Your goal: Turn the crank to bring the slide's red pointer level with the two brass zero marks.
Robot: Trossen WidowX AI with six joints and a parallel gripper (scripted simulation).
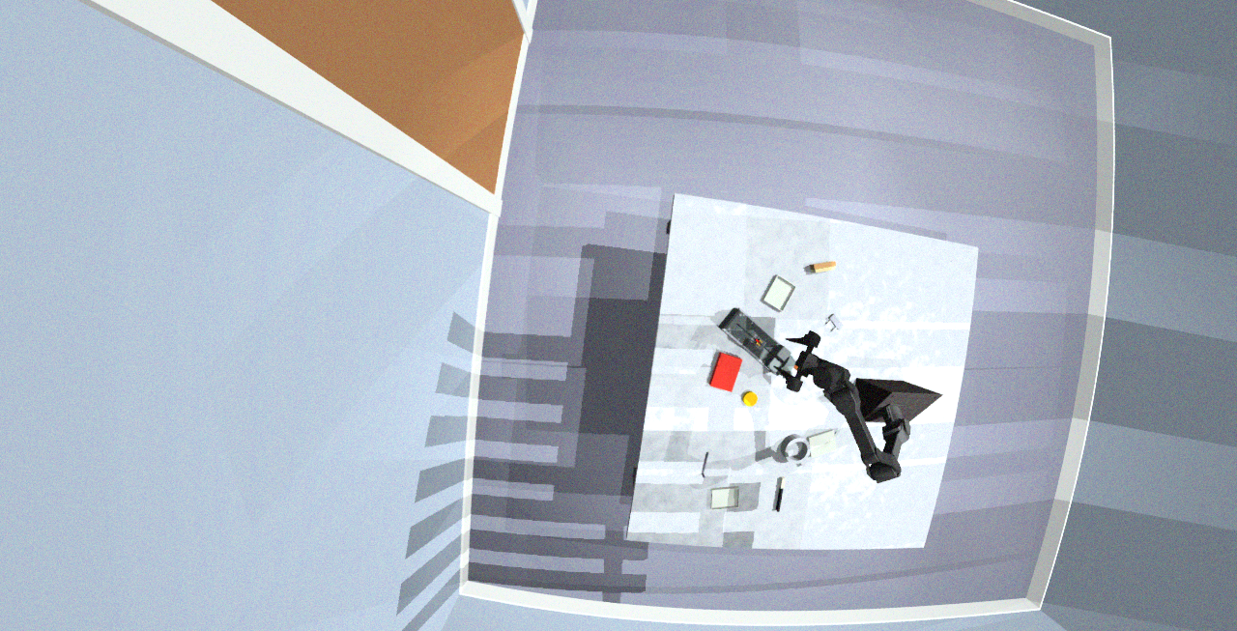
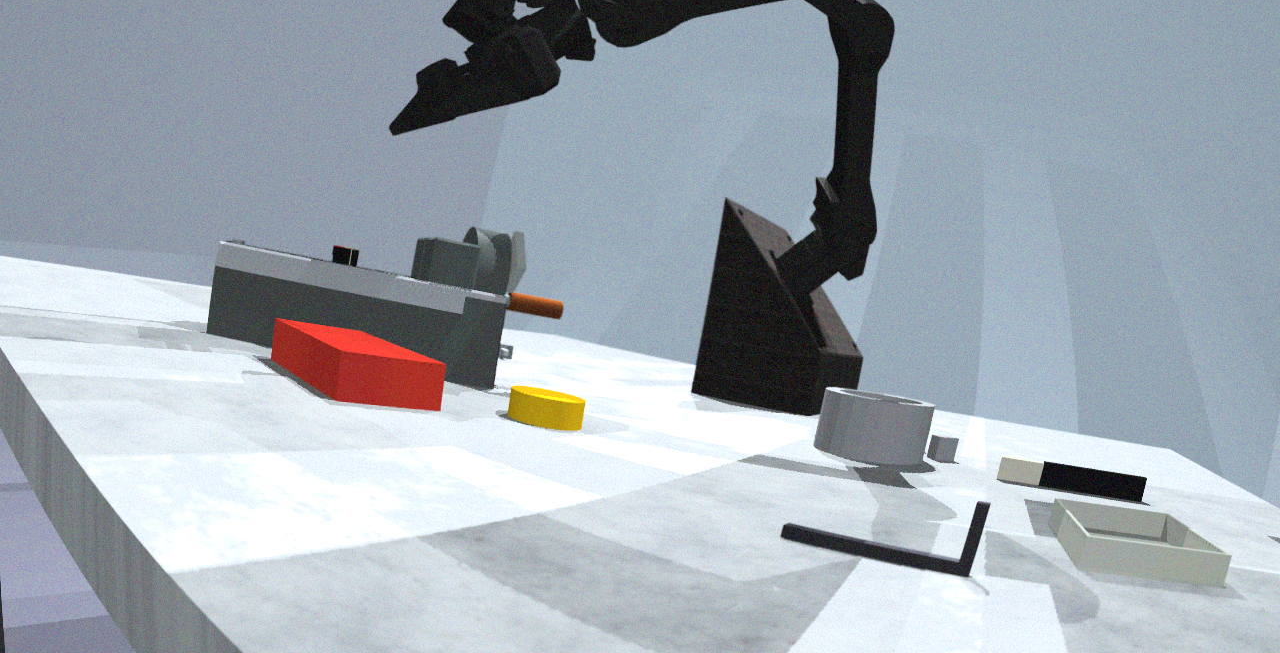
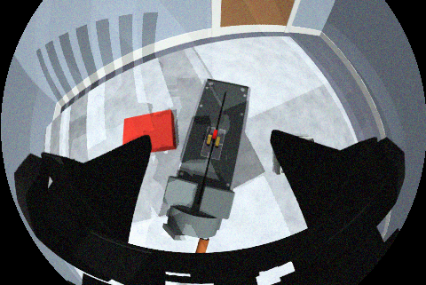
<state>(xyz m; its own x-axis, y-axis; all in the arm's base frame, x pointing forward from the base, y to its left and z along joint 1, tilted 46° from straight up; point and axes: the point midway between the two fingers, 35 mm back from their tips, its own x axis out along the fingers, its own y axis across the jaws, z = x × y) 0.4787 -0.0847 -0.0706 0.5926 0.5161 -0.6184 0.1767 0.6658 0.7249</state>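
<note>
Right now the brown handle is 140 mm behind my gripper tip, 50 mm to the left of it and 130 mm below it. Round my gripper tip: yellow disc: 20 mm behind, 200 mm to the left, 190 mm below; then red pointer: 40 mm ahead, 10 mm to the right, 120 mm below; then black L-shaped bar: 70 mm ahead, 500 mm to the left, 190 mm below.
</note>
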